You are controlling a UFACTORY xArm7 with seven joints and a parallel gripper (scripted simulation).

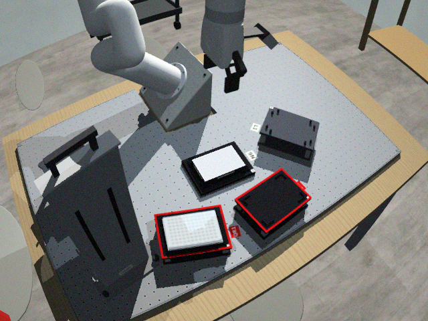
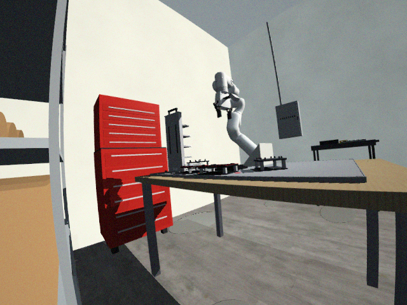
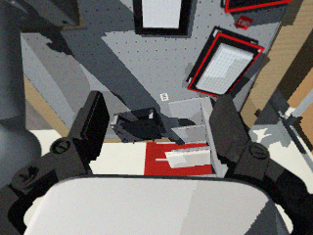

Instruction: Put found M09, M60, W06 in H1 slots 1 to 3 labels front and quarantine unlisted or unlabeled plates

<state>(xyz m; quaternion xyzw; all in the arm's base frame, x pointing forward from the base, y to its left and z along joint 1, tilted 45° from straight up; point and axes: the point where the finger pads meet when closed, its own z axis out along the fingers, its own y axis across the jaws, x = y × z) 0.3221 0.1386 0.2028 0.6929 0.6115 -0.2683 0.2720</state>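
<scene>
Now: the dark-framed plate 10 mm to the left of my hand and 310 mm below it. Round my hand: landing nest L1: 20 mm ahead, 250 mm to the left, 280 mm below; white well plate: 150 mm ahead, 160 mm to the right, 280 mm below; black nest N6: 10 mm to the left, 320 mm below.
</scene>
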